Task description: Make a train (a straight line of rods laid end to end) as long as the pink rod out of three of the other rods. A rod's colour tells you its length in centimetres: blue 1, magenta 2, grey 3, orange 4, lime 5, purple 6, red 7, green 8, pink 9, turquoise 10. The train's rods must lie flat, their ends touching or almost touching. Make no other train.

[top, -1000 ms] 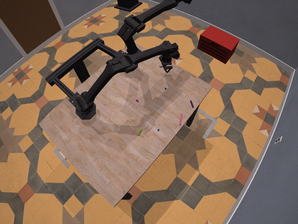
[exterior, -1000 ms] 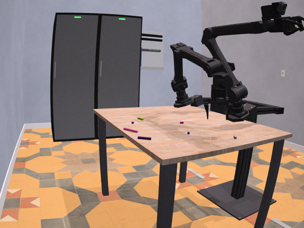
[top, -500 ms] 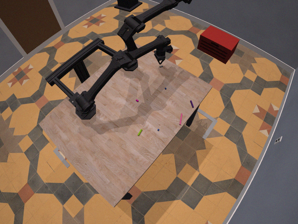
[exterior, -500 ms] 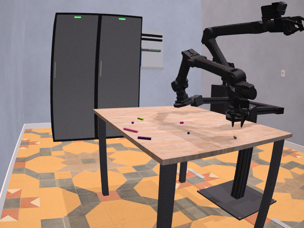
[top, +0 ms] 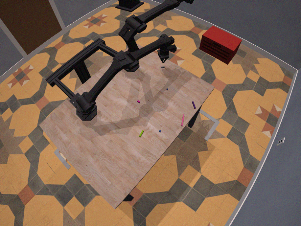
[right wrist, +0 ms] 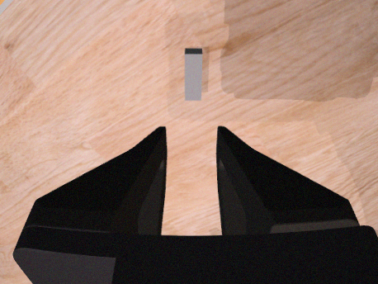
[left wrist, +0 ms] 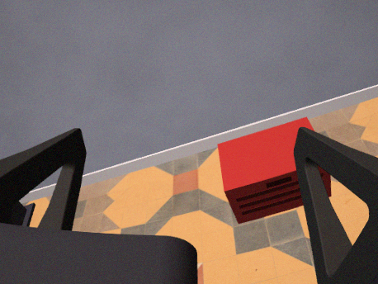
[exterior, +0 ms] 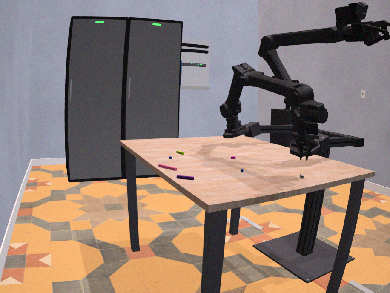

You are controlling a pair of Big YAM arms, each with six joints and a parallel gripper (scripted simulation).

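Right now my right hand is 7 cm above the grey rod. The rest, counted from my right hand: lime rod (60 cm to the right, 20 cm ahead, 7 cm below).
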